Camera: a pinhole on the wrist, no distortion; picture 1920 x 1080 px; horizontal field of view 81.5 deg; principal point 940.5 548.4 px. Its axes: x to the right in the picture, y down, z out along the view. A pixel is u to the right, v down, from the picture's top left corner.
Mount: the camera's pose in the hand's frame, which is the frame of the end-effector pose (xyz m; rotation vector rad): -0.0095 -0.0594 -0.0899 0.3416 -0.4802 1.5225
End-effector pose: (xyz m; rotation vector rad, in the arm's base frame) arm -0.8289 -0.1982 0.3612 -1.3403 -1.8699 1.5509
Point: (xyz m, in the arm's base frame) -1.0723 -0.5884 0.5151
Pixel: 1136 1005
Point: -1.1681 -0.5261 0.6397
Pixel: 833 811
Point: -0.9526 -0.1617 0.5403
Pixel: 372 126
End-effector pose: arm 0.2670 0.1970 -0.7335 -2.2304 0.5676 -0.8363
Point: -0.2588 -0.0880 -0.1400
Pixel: behind the camera
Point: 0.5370 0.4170 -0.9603
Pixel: 1687 503
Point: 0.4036 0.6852 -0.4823
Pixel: 278 660
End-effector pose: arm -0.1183 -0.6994 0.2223 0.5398 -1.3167 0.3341
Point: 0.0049 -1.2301 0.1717
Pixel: 317 399
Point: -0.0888 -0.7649 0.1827
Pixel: 1333 658
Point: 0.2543 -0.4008 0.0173
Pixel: behind the camera
